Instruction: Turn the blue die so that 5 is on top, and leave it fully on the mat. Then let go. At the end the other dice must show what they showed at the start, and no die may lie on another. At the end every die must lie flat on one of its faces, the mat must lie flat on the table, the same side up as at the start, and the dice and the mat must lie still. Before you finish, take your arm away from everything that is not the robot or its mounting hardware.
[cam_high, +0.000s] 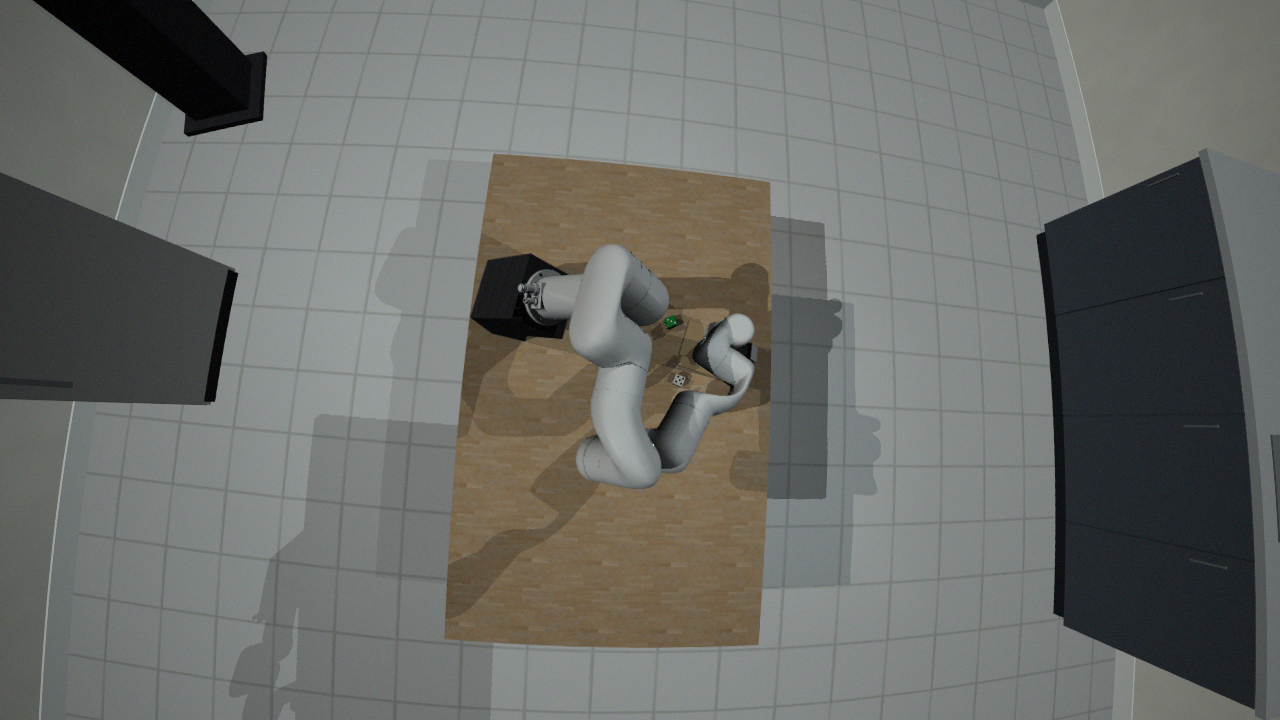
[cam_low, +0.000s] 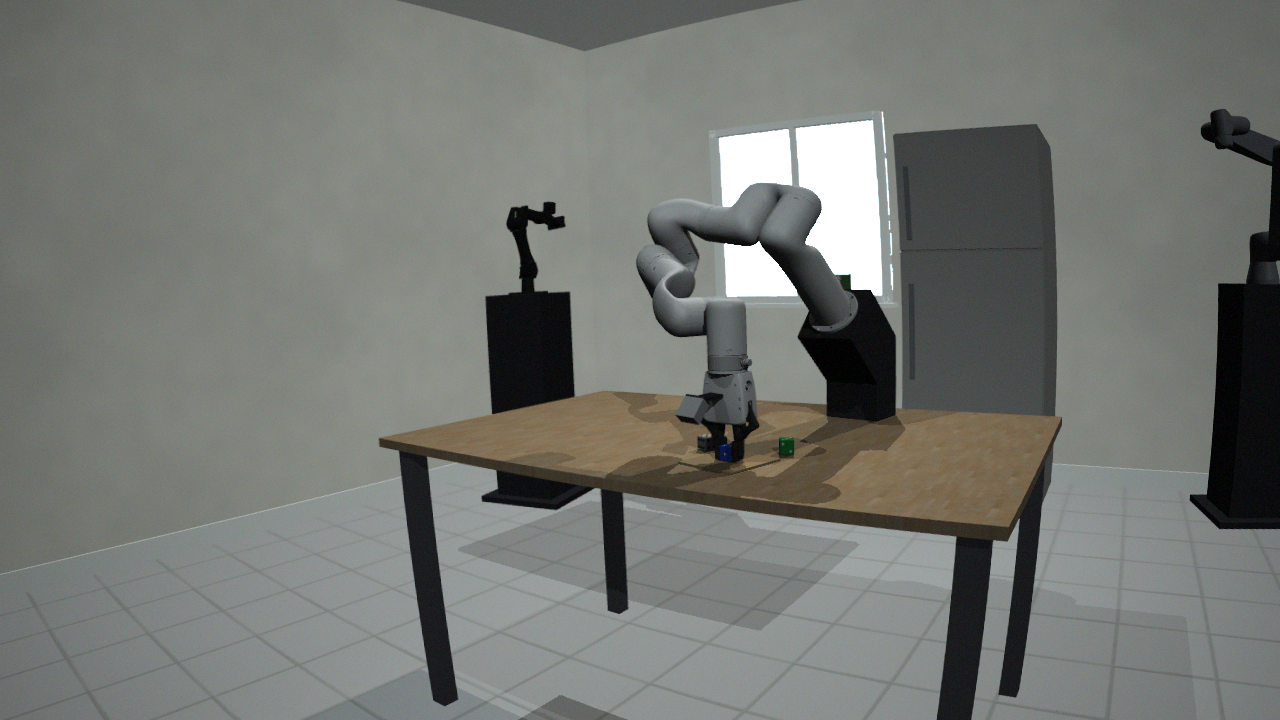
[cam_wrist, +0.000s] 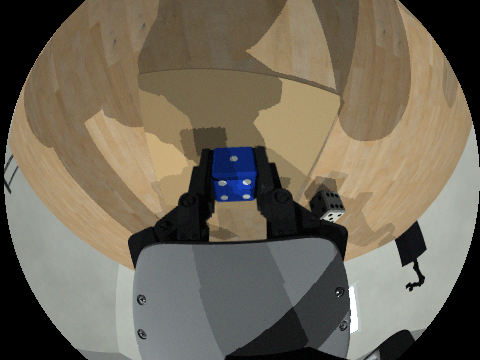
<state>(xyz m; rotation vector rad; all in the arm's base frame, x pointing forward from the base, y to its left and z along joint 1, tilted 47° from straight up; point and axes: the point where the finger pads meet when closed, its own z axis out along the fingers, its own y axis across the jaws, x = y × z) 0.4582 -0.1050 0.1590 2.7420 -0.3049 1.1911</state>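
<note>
My hand is 10 mm above the blue die. Also, from my hand: white die 100 mm behind, 80 mm to the right, 10 mm below; then tan mat 20 mm below; then green die 90 mm to the left, 90 mm behind, 10 mm below.
</note>
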